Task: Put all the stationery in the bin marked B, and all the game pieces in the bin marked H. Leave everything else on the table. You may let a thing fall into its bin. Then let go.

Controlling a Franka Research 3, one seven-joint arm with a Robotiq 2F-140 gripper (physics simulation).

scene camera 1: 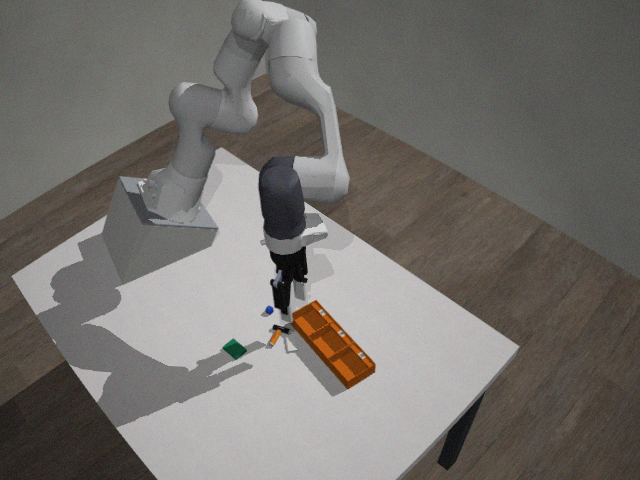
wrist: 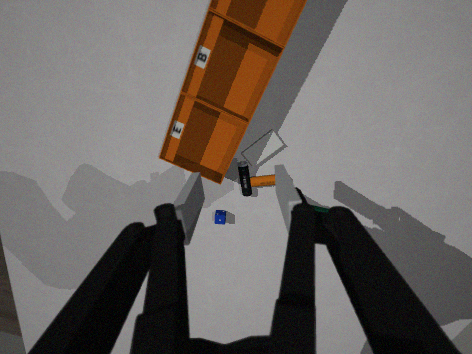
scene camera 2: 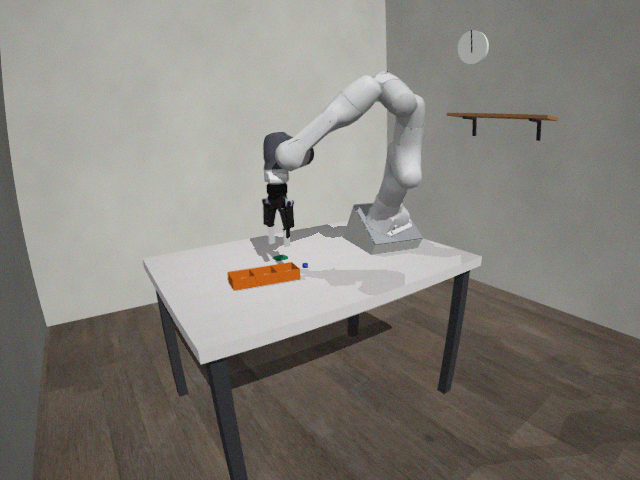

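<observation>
The blue die (scene camera 1: 269,310) (scene camera 2: 305,265) (wrist: 220,217) lies on the table near the E end of the orange bin row. My gripper (scene camera 1: 293,303) (scene camera 2: 279,238) (wrist: 238,182) is open and empty, above the table; in the wrist view the die shows between its fingers. Bin B (scene camera 1: 332,341) (wrist: 220,70) is the middle compartment. Bin H (scene camera 1: 353,361) is the far end one; part of it shows in the wrist view. No things show in either. A flat green block (scene camera 1: 234,348) (scene camera 2: 280,257) (wrist: 320,209) lies apart, mostly hidden by a finger in the wrist view.
A hammer (scene camera 1: 275,336) (wrist: 244,179) with orange handle and black head lies beside the bin row. A thin, pale four-sided outline (wrist: 279,137) lies between hammer and bins, partly in shadow. Compartment E (scene camera 1: 311,319) (wrist: 197,135) is nearest the die. The bin walls stand close to my fingers.
</observation>
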